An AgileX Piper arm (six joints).
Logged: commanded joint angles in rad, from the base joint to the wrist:
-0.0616, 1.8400, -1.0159, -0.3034, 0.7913, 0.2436
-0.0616, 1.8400, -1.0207, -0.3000, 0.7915, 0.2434
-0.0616, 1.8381, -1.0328, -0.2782, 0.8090, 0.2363
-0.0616, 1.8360, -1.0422, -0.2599, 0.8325, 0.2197
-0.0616, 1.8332, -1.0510, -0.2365, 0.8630, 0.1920
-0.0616, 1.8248, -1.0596, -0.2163, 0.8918, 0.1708
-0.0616, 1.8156, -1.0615, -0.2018, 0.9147, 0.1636
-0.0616, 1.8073, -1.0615, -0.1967, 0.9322, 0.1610
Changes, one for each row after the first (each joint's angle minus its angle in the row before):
0.0000, 0.0000, -0.0048, 0.0034, 0.0002, -0.0002
0.0000, -0.0019, -0.0121, 0.0218, 0.0175, -0.0071
0.0000, -0.0021, -0.0094, 0.0183, 0.0235, -0.0166
0.0000, -0.0028, -0.0088, 0.0234, 0.0305, -0.0277
0.0000, -0.0084, -0.0086, 0.0202, 0.0288, -0.0212
0.0000, -0.0092, -0.0019, 0.0145, 0.0229, -0.0072
0.0000, -0.0083, 0.0000, 0.0051, 0.0175, -0.0026

